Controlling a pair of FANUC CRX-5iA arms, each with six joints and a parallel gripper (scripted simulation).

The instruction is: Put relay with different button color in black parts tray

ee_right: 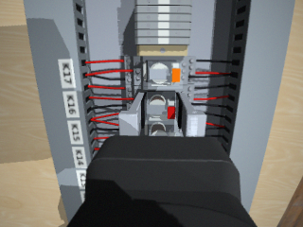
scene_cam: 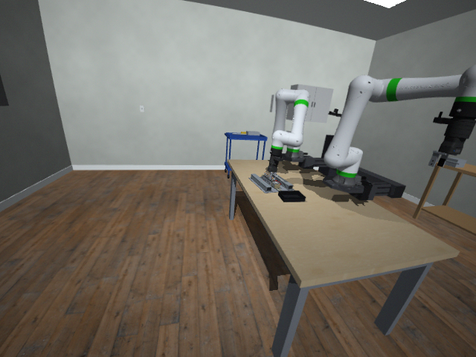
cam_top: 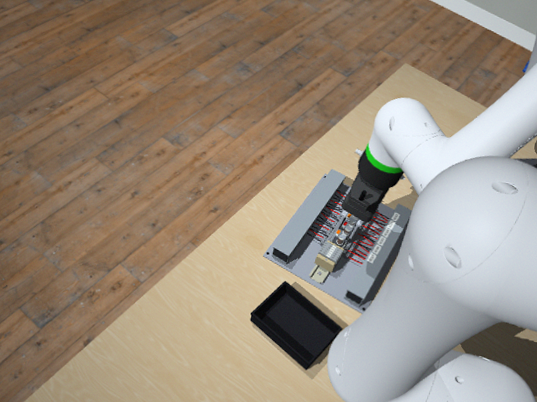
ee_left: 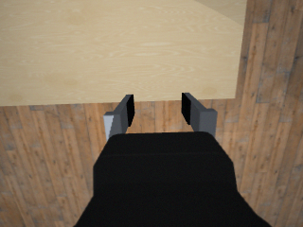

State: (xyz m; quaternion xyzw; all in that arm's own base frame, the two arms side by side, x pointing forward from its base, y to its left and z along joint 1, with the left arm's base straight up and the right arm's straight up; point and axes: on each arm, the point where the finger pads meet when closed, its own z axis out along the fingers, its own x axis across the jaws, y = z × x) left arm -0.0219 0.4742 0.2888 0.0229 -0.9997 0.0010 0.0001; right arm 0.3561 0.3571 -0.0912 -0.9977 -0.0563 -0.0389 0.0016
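Right now my right hand is 10 mm above the red-button relay. Round my right hand: orange-button relay 30 mm to the left, 10 mm below; relay panel 40 mm below, 10 mm to the right; black parts tray 260 mm to the left, 40 mm below, 40 mm behind.
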